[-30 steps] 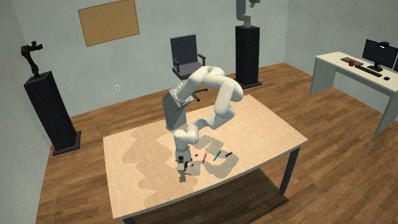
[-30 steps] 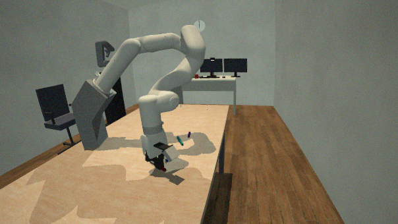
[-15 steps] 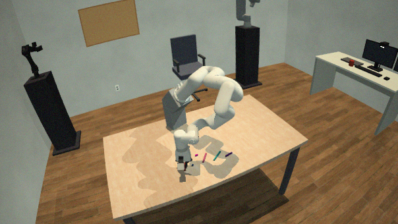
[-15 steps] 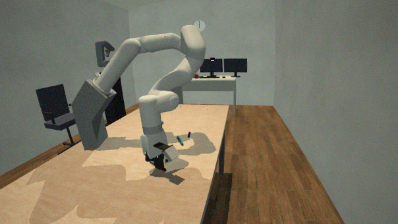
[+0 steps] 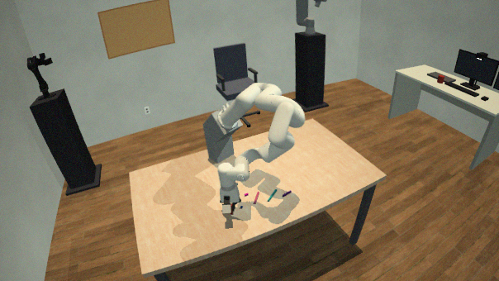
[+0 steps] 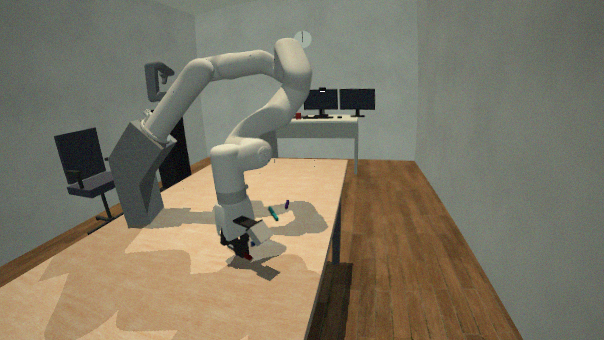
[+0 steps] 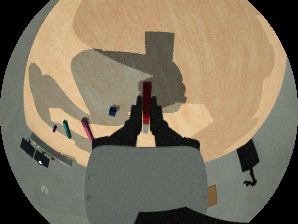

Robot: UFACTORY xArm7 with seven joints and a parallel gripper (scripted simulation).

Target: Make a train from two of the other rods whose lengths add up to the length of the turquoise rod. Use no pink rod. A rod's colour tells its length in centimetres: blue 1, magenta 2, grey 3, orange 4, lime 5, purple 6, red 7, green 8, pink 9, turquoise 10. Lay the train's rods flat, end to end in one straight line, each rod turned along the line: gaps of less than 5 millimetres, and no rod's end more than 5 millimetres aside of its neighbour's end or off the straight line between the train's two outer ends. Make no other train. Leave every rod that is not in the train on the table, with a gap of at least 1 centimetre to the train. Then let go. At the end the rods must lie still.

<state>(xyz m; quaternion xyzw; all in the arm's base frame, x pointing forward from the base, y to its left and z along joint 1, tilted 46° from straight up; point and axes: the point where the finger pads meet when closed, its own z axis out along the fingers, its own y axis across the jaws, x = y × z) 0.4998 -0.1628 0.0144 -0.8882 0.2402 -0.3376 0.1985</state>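
Right now the red rod is 2 cm below my hand. Also, from my hand: tiny blue rod 1 cm ahead, 5 cm to the left, 2 cm below; then magenta rod 7 cm behind, 12 cm to the left, 2 cm below; then grey rod 5 cm behind, 2 cm to the left, 2 cm below.
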